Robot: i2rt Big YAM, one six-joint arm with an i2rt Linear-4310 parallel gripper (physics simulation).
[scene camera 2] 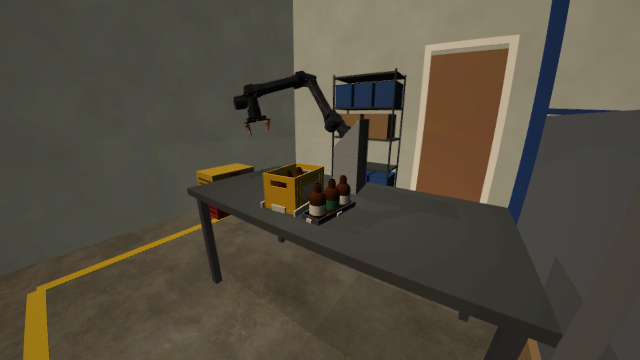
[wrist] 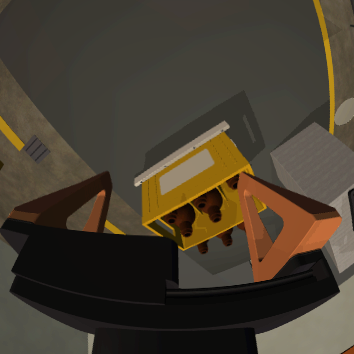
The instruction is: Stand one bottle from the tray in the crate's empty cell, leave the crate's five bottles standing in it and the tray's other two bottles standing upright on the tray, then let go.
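Note:
The yellow crate stands on the table with brown bottles inside, such as one bottle in the wrist view; which cell is empty cannot be told. Beside it, the dark tray holds three upright brown bottles: a white-labelled one, a green-labelled one and another white-labelled one. In the wrist view, necks of tray bottles show past the crate; the tray is mostly hidden. My gripper is open and empty, high above the table and crate, pointing down.
White brackets border the crate's base on the dark table. The arm's grey pedestal stands behind the crate and tray. A yellow crate stack stands beyond the table's far left side.

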